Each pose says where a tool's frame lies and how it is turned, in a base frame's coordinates. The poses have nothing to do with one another.
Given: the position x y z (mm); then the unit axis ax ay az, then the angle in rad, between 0 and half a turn.
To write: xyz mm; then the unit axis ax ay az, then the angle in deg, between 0 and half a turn. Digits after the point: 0 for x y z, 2 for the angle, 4 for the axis.
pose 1, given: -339 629 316 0.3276 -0.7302 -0.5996 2.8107
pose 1, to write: -339 629 316 0.3276 -0.7302 -0.5996 161.04
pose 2, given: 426 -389 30 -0.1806 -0.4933 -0.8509 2.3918
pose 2, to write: 426 -389 30 -0.1806 -0.4933 -0.8509 137.04
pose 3, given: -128 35 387 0.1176 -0.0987 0.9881 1.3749
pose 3, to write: -128 35 387 0.1176 -0.0987 0.9881 78.78
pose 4, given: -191 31 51 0.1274 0.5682 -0.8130 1.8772
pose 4, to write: -191 31 51 0.1274 0.5682 -0.8130 107.56
